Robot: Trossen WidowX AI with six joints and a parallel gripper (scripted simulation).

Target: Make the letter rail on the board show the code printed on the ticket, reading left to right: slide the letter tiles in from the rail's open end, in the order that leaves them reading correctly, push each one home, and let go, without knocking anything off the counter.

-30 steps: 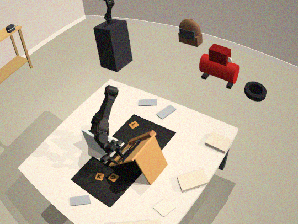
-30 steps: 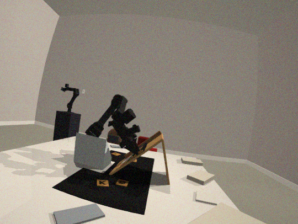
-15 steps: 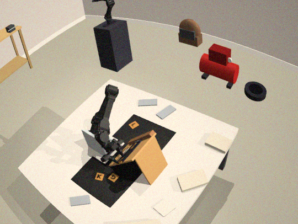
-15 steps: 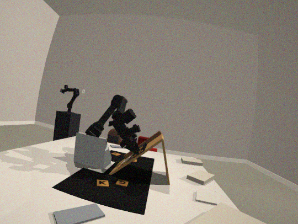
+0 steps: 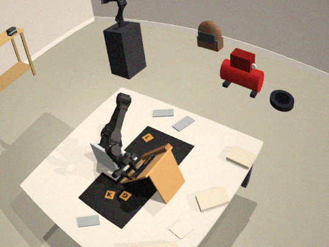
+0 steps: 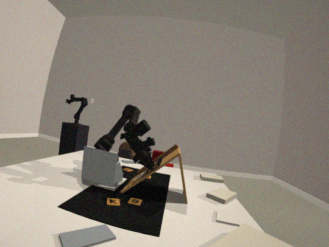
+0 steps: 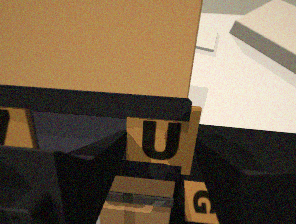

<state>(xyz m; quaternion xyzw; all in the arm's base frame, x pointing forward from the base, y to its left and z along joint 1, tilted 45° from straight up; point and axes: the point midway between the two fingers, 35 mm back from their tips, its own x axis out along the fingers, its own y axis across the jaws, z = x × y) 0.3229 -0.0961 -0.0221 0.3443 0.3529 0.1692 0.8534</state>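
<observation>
Now: gripper tip 10 mm past the 7 tile and 140 mm to the right of it. From my gripper tip the other things lie so: white ticket 80 mm behind, 90 mm to the left, 80 mm below; u tile right at my gripper tip; g tile 50 mm behind, 80 mm to the right, 150 mm below.
</observation>
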